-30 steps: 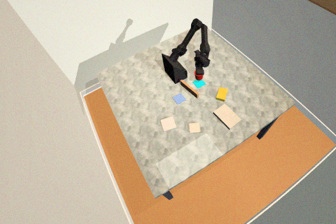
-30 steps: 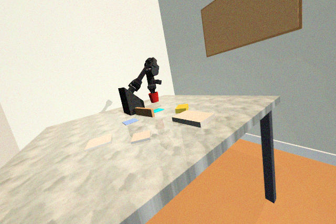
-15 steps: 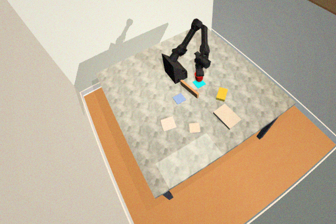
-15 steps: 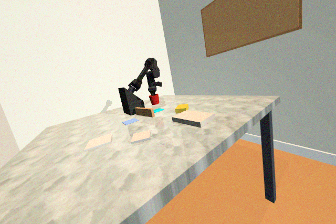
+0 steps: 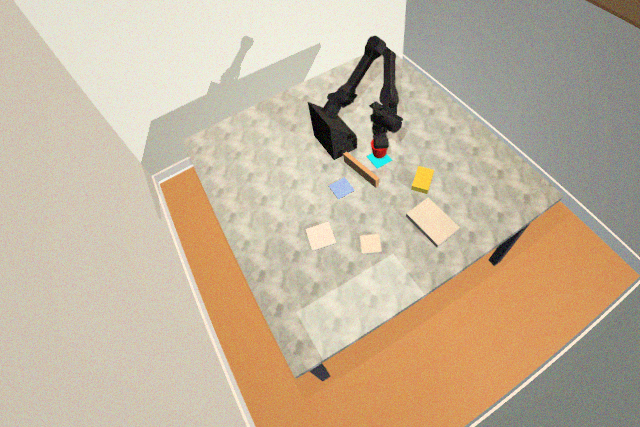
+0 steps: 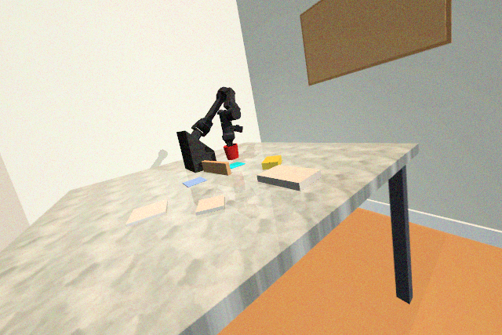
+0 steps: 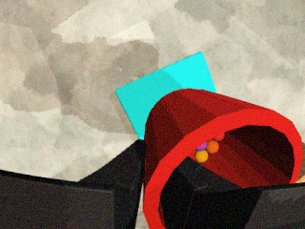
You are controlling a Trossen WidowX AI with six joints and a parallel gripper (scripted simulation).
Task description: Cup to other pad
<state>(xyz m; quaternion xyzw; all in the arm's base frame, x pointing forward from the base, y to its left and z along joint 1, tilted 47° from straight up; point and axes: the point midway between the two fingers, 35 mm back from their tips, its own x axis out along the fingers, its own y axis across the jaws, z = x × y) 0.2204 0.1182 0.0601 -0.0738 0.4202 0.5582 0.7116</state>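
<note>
The brown wooden bar lies 130 mm to the right of my gripper tip, 60 mm below it and 40 mm ahead of it. Round my gripper tip: light blue pad 240 mm to the right, 80 mm below, 60 mm ahead; thick beige slab 420 mm ahead, 60 mm below, 40 mm to the right; red cup 30 mm ahead, 20 mm to the right.
</note>
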